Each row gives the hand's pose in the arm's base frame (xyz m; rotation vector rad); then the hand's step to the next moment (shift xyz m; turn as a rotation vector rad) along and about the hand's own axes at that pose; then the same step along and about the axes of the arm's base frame.
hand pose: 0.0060 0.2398 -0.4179 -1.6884 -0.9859 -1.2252
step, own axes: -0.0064 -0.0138 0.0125 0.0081 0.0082 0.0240
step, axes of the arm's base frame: -0.0099 0.0157 -0.0064 0.0173 0.0202 0.0017
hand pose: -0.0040 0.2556 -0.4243 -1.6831 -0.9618 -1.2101
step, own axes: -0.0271 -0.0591 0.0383 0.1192 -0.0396 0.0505
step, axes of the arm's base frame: -0.0480 0.0538 -0.0223 0.0093 0.0745 0.1126
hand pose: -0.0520 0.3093 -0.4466 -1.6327 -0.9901 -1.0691
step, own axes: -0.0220 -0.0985 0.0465 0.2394 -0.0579 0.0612
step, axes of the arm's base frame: -0.0887 0.0667 -0.0046 0.0305 0.1057 0.2287
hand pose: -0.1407 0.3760 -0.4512 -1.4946 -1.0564 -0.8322
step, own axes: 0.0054 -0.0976 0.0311 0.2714 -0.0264 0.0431
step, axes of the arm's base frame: -0.0901 0.0347 0.0347 0.0721 0.0927 0.2498
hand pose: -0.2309 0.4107 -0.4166 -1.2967 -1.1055 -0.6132
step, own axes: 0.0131 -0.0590 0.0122 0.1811 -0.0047 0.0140
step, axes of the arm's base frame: -0.0497 0.0012 0.0365 0.0637 0.0507 0.1625
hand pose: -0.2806 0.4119 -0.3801 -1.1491 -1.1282 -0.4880
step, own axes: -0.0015 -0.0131 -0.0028 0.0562 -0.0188 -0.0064
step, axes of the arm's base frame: -0.0098 -0.0079 0.0048 0.0107 -0.0006 0.0586
